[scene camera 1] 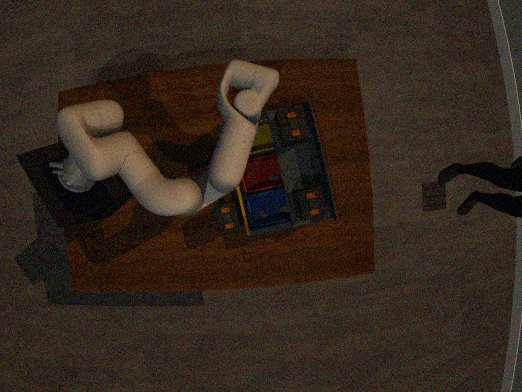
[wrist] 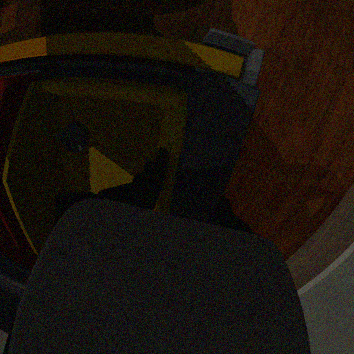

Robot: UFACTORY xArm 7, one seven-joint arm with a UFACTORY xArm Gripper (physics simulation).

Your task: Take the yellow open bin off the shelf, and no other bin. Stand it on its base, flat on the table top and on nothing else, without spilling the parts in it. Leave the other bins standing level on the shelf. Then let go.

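Where they show: arm's base, origin of its link: [scene camera 1: 76, 175].
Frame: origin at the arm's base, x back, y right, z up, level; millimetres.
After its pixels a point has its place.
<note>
The yellow open bin [scene camera 1: 263, 134] @(y -211, x -573, z -190 mm) [wrist: 107, 112] @(y -169, x -505, z -190 mm) stands in the shelf [scene camera 1: 322, 161] @(y -128, x -758, z -54 mm) [wrist: 120, 45], at the end of the row beside the red bin [scene camera 1: 261, 170] @(y -86, x -581, z -190 mm). A small dark round part [wrist: 75, 136] @(y -154, x -531, z -180 mm) lies in the yellow bin. My gripper [wrist: 177, 169] @(y -239, x -517, z -183 mm) is shut on the bin's right side wall in the wrist view, with one dark finger inside against the wall; the other finger is lost in shadow. In the scene view the arm hides the gripper and part of the bin. The bin looks level.
A blue bin [scene camera 1: 267, 202] @(y 21, x -614, z -190 mm) with dark parts stands beyond the red one. Black blocks with orange marks stand at the shelf's corners [scene camera 1: 294, 125] @(y -214, x -655, z 0 mm) [scene camera 1: 311, 202] @(y -3, x -723, z 25 mm) [scene camera 1: 227, 217] @(y 74, x -493, z -67 mm). The wooden table [scene camera 1: 300, 255] @(y 195, x -754, z -199 mm) [wrist: 300, 115] @(y -311, x -417, z -199 mm) extends around the shelf. Two dark arm-like shapes [scene camera 1: 480, 175] [scene camera 1: 492, 202] are off the table at right.
</note>
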